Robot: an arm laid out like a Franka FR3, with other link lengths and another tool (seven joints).
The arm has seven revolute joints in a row. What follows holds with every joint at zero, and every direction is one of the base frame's.
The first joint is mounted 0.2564 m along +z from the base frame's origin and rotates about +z.
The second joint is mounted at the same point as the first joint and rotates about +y.
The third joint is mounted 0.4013 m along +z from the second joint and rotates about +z.
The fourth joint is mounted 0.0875 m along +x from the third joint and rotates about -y.
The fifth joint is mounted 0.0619 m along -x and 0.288 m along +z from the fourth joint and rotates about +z.
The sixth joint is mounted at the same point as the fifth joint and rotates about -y.
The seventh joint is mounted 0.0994 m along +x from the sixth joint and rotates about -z.
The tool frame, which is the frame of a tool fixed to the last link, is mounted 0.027 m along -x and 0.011 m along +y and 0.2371 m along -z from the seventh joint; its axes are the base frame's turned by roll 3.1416, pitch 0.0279 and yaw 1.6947 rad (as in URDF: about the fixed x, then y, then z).
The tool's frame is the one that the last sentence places.
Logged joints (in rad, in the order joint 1, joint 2, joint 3, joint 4, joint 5, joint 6, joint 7), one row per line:
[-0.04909 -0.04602 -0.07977 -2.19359 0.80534 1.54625 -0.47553]
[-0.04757 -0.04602 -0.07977 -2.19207 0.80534 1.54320 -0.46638]
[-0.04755 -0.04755 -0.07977 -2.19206 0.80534 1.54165 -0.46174]
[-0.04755 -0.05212 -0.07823 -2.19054 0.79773 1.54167 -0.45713]
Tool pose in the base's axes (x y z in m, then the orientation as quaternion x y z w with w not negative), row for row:
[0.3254 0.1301 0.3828 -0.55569 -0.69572 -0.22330 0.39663]
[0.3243 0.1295 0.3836 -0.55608 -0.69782 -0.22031 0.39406]
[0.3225 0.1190 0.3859 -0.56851 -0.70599 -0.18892 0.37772]
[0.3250 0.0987 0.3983 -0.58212 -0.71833 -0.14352 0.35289]
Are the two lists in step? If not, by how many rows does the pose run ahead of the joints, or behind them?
The pose runs 2 rows ahead of the joints: the pose in row i belongs to the joints in row i + 2.
